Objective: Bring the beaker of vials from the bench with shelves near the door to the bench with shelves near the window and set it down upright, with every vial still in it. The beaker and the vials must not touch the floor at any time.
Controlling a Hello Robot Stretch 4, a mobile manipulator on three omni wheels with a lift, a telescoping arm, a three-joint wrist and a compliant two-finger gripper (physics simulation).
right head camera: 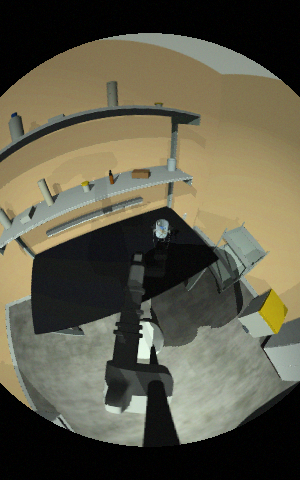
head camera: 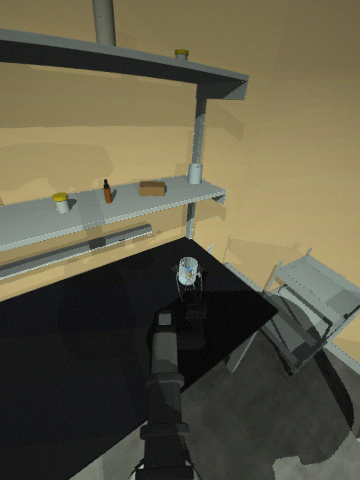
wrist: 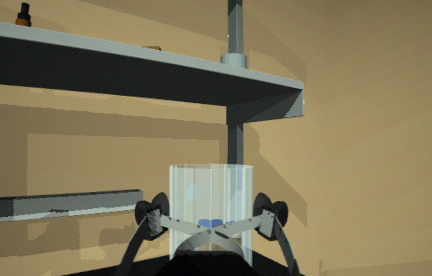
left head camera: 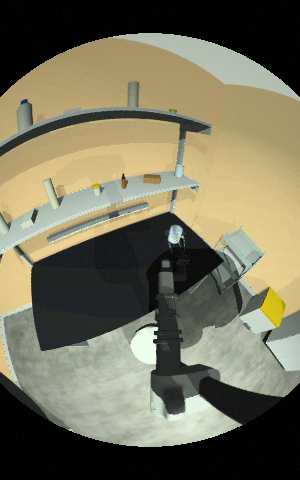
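A clear beaker [head camera: 188, 277] [left head camera: 175, 235] [right head camera: 161, 230] [wrist: 211, 187] is upright between the fingertips of my gripper [head camera: 188, 275] [left head camera: 175, 238] [right head camera: 161, 233] [wrist: 211, 208], which is shut on it. Blue-capped vials [wrist: 210, 223] show inside; their exact number cannot be told. The gripper and beaker are over the right part of the black top of the bench with shelves [head camera: 95, 340] [left head camera: 70, 290] [right head camera: 70, 280]. The beaker's base is hidden in the wrist view, and its height above the top cannot be told.
The lower shelf [head camera: 115, 207] [wrist: 115, 95] hangs behind the bench top, bearing a brown box [head camera: 152, 189], an amber bottle [head camera: 107, 194] and a grey-white cup [head camera: 195, 174]. A rail [head camera: 90, 247] runs below it. A trolley [head camera: 325, 282] stands right of the bench, and a yellow-lidded bin [left head camera: 272, 307] beyond.
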